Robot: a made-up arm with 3 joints. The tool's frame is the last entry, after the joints.
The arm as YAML. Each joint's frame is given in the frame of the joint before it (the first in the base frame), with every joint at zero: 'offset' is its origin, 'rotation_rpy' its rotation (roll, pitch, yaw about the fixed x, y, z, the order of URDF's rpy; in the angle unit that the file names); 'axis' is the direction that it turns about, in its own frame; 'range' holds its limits. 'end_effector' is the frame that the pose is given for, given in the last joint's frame.
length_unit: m
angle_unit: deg
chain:
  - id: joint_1
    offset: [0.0, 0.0, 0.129]
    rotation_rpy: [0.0, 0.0, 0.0]
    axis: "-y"
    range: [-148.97, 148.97]
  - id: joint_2
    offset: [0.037, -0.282, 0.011]
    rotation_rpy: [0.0, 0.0, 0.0]
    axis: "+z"
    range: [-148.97, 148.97]
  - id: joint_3
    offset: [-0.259, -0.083, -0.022]
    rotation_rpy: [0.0, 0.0, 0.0]
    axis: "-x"
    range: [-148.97, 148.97]
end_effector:
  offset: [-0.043, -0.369, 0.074]
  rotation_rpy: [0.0, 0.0, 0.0]
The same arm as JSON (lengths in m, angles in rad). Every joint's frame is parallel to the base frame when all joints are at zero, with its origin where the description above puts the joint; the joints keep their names.
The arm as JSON. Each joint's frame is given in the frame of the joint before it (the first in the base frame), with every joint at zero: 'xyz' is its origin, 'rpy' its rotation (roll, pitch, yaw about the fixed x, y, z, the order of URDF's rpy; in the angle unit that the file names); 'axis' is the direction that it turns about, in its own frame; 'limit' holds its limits. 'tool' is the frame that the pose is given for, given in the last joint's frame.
{"units": {"length": "m", "angle": "rad"}, "joints": [{"name": "joint_1", "type": "revolute", "origin": {"xyz": [0.0, 0.0, 0.129], "rpy": [0.0, 0.0, 0.0]}, "axis": [0.0, -1.0, 0.0], "limit": {"lower": -2.6, "upper": 2.6}}, {"name": "joint_2", "type": "revolute", "origin": {"xyz": [0.037, -0.282, 0.011], "rpy": [0.0, 0.0, 0.0]}, "axis": [0.0, 0.0, 1.0], "limit": {"lower": -2.6, "upper": 2.6}}, {"name": "joint_3", "type": "revolute", "origin": {"xyz": [-0.259, -0.083, -0.022], "rpy": [0.0, 0.0, 0.0]}, "axis": [-1.0, 0.0, 0.0], "limit": {"lower": -2.6, "upper": 2.6}}], "tool": {"origin": {"xyz": [-0.043, -0.369, 0.074], "rpy": [0.0, 0.0, 0.0]}}}
